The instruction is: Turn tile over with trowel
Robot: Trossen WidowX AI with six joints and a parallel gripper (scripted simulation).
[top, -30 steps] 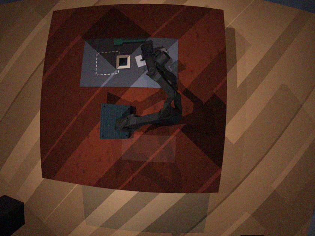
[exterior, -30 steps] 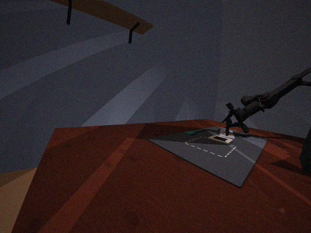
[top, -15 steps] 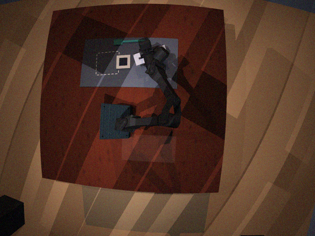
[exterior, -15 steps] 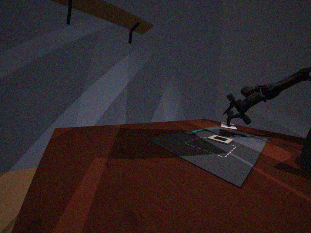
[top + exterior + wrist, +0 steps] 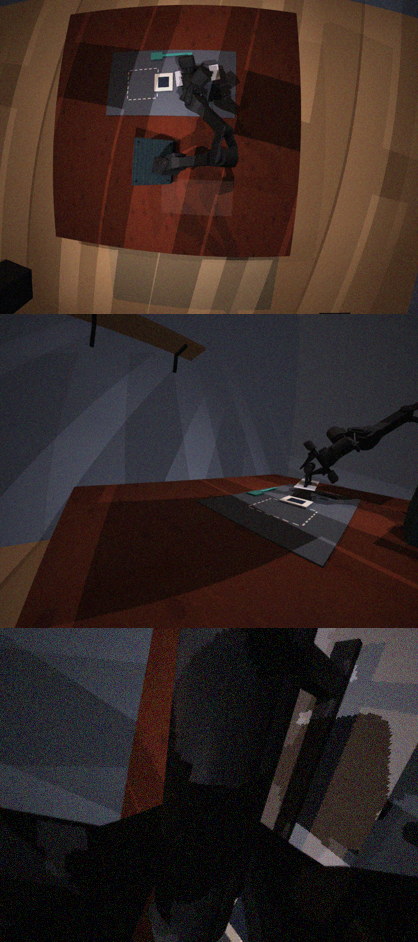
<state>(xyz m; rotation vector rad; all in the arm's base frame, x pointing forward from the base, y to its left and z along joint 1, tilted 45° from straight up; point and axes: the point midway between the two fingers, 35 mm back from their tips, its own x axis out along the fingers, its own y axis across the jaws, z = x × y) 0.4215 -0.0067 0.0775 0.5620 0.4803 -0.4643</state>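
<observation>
Right now my gripper tip is 5 cm past the grey mat, 10 cm to the right of it and 11 cm above it. The rest, counted from my gripper tip: trowel (2 cm behind, 1 cm to the right, 1 cm below); then teal flat tool (8 cm ahead, 14 cm to the left, 9 cm below); then white tile (6 cm behind, 13 cm to the left, 9 cm below).
</observation>
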